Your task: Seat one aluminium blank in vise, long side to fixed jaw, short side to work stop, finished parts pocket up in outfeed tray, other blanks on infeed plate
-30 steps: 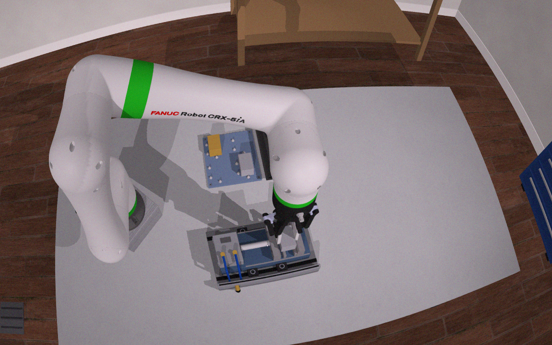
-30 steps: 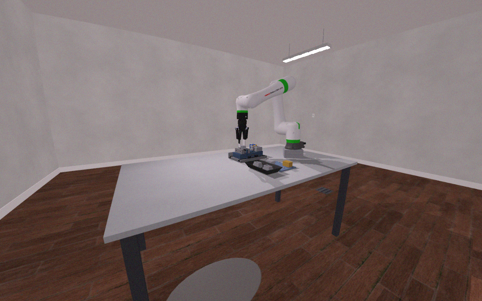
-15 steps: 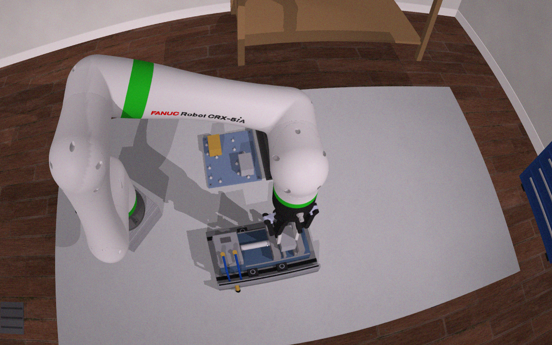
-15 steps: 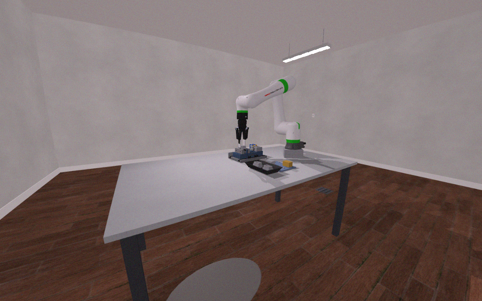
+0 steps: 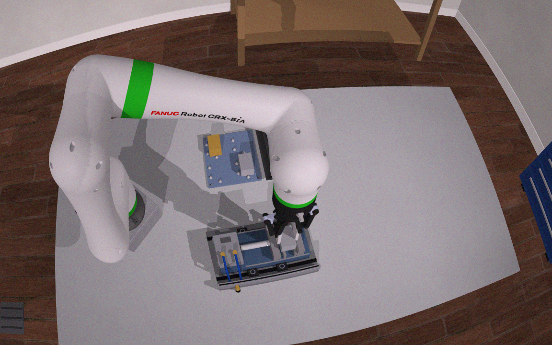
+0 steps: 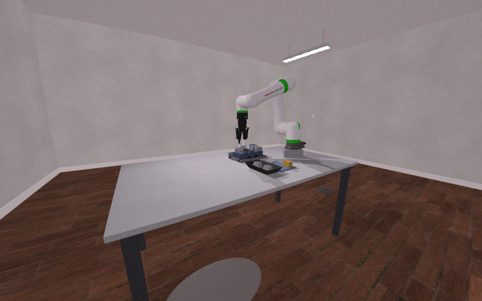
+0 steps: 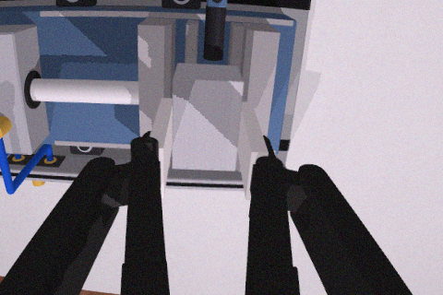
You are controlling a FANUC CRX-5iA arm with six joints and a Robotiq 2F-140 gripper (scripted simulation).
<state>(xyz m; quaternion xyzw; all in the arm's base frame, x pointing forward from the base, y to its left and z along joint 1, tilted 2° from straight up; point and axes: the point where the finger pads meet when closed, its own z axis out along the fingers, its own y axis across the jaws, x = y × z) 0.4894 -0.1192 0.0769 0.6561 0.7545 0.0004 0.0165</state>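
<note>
Now: hand 5 cm to the right of the dark work stop rod and 5 cm above it. Round my hand: fixed jaw 3 cm ahead, 1 cm to the left, 6 cm below; then white piston rod 9 cm behind, 1 cm to the right, 6 cm below; then moving jaw 3 cm behind, 6 cm below.
</note>
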